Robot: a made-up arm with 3 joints. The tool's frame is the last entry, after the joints. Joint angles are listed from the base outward.
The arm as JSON. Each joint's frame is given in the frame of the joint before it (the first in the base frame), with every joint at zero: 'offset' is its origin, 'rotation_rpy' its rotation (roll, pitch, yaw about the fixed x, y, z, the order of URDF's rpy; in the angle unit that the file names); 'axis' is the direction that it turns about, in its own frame. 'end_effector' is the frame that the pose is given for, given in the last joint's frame.
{
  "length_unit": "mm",
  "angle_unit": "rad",
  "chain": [
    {
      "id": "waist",
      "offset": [
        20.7,
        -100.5,
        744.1
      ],
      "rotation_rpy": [
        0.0,
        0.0,
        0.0
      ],
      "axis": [
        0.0,
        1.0,
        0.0
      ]
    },
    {
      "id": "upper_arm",
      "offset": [
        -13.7,
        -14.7,
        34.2
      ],
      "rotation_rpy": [
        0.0,
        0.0,
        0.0
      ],
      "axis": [
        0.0,
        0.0,
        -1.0
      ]
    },
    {
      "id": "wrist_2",
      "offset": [
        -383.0,
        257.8,
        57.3
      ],
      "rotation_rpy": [
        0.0,
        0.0,
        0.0
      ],
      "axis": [
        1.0,
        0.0,
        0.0
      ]
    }
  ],
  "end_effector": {
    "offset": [
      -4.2,
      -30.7,
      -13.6
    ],
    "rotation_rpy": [
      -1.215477,
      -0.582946,
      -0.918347
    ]
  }
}
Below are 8 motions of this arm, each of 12 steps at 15 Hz.
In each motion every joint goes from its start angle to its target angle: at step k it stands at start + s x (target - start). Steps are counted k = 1, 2, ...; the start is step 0. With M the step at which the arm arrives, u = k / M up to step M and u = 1 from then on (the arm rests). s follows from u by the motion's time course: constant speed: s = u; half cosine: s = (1 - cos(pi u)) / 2; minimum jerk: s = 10 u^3 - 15 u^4 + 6 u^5.
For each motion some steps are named. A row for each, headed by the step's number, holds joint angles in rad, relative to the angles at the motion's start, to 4 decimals.
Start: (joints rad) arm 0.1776 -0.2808 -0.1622
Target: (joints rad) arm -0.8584 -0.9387 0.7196
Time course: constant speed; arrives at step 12
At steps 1, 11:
1: -0.0863 -0.0548 0.0735
11: -0.9497 -0.6031 0.8083

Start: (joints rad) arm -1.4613 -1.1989 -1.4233
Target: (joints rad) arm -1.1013 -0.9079 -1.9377
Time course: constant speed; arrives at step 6
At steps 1, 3, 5, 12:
1: 0.0600 0.0485 -0.0857
3: 0.1800 0.1455 -0.2572
5: 0.3000 0.2425 -0.4287
12: 0.3600 0.2910 -0.5144

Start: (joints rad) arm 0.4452 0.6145 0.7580
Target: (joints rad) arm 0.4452 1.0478 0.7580
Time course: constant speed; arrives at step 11
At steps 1, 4, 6, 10, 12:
1: 0.0000 0.0394 0.0000
4: 0.0000 0.1576 0.0000
6: 0.0000 0.2363 0.0000
10: 0.0000 0.3939 0.0000
12: 0.0000 0.4333 0.0000

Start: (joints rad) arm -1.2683 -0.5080 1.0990
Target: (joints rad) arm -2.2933 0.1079 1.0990
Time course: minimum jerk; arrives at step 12
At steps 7, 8, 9, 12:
7: -0.6697 0.4024 0.0000
8: -0.8099 0.4866 0.0000
9: -0.9189 0.5521 0.0000
12: -1.0250 0.6159 0.0000

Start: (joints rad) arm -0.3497 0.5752 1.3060
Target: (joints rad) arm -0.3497 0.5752 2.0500
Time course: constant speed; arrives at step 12
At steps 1, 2, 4, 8, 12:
1: 0.0000 0.0000 0.0620
2: 0.0000 0.0000 0.1240
4: 0.0000 0.0000 0.2480
8: 0.0000 0.0000 0.4960
12: 0.0000 0.0000 0.7440

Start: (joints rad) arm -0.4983 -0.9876 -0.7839
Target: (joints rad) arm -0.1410 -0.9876 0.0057
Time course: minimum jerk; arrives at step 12
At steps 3, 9, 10, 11, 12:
3: 0.0370 0.0000 0.0817
9: 0.3203 0.0000 0.7079
10: 0.3446 0.0000 0.7616
11: 0.3555 0.0000 0.7856
12: 0.3573 0.0000 0.7896

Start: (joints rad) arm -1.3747 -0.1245 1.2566
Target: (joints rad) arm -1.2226 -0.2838 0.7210
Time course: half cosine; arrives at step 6
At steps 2, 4, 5, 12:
2: 0.0380 -0.0398 -0.1339
4: 0.1141 -0.1195 -0.4017
5: 0.1419 -0.1486 -0.4997
12: 0.1521 -0.1593 -0.5356

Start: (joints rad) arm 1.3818 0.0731 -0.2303
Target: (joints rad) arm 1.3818 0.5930 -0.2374
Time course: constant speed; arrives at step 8
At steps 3, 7, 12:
3: 0.0000 0.1950 -0.0027
7: 0.0000 0.4549 -0.0062
12: 0.0000 0.5199 -0.0071

